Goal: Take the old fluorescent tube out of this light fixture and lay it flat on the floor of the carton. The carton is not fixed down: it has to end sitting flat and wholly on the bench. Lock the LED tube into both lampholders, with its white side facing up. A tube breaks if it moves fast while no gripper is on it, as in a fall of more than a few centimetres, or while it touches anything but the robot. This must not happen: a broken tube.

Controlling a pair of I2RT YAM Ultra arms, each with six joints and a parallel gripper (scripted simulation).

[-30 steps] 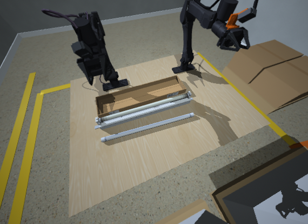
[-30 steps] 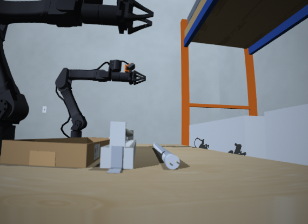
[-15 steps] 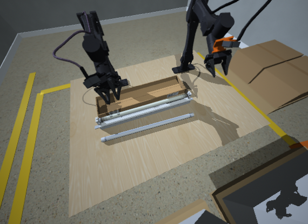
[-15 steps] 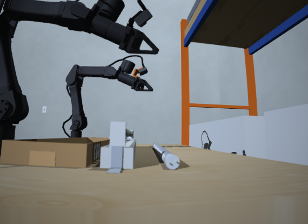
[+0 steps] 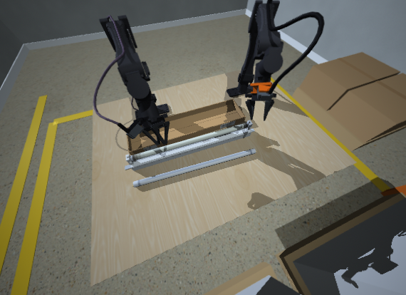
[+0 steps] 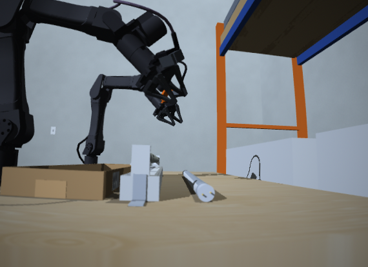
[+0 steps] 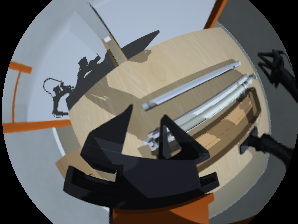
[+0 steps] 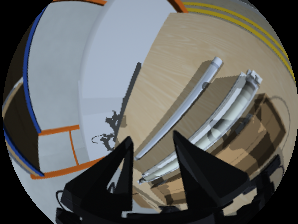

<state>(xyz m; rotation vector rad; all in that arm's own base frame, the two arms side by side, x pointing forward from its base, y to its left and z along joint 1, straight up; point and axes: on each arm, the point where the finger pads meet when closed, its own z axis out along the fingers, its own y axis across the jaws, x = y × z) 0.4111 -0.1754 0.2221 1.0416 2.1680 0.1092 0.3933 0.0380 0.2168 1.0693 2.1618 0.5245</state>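
Right now my right hand is 16 cm above the white fixture, 13 cm to the right of it and 7 cm past it. From my right hand the other things lie so: brown carton 21 cm behind, 19 cm below, 14 cm to the left; then LED tube 20 cm below, 12 cm to the left, 5 cm ahead; then old fluorescent tube 15 cm below, 13 cm to the left, 7 cm behind.
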